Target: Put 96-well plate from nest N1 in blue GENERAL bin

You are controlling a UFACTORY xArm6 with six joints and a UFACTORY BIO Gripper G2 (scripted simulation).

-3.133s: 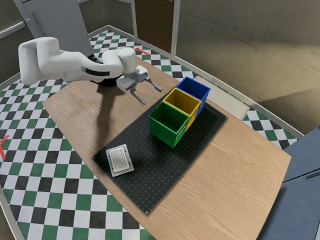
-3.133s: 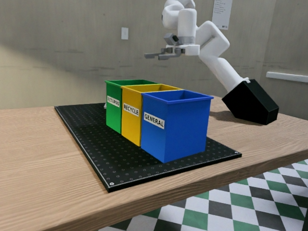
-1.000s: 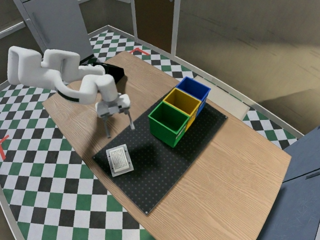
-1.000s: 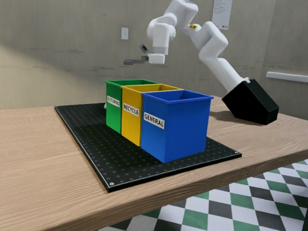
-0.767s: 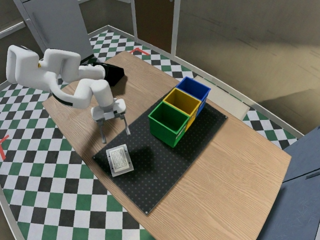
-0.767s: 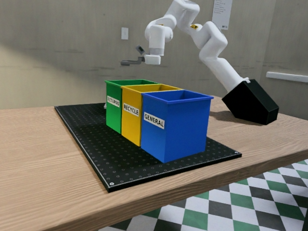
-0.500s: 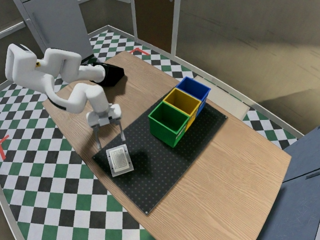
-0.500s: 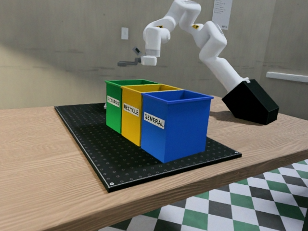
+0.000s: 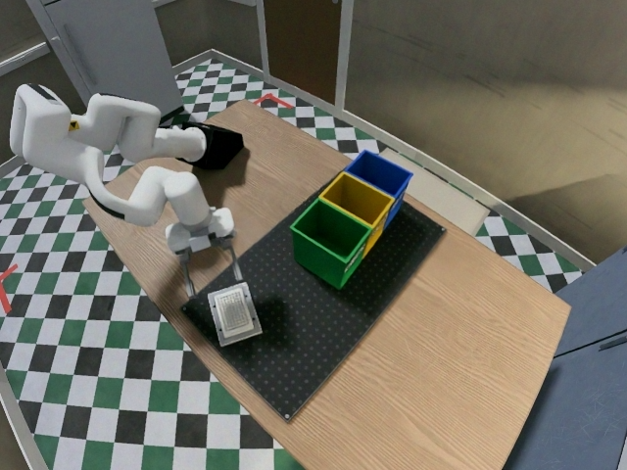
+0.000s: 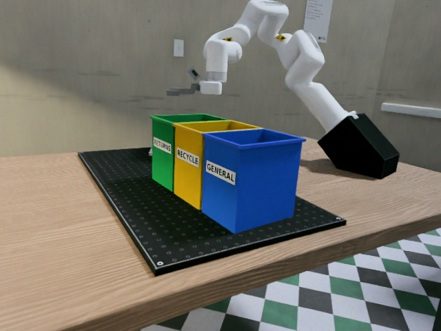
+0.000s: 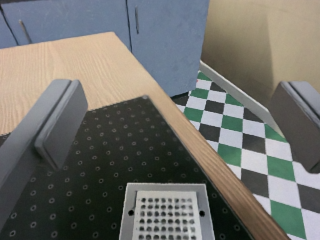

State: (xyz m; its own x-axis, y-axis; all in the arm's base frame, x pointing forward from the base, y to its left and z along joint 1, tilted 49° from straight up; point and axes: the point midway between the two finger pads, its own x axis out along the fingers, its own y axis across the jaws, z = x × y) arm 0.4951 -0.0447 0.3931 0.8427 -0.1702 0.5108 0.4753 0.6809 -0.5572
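Now: hand 200 mm above the white 96-well plate. From my hand the other things lie so: green returns bin: 100 mm ahead, 310 mm to the left, 140 mm below; grey plate nest n1: 220 mm below; yellow recycle bin: 90 mm ahead, 440 mm to the left, 140 mm below.
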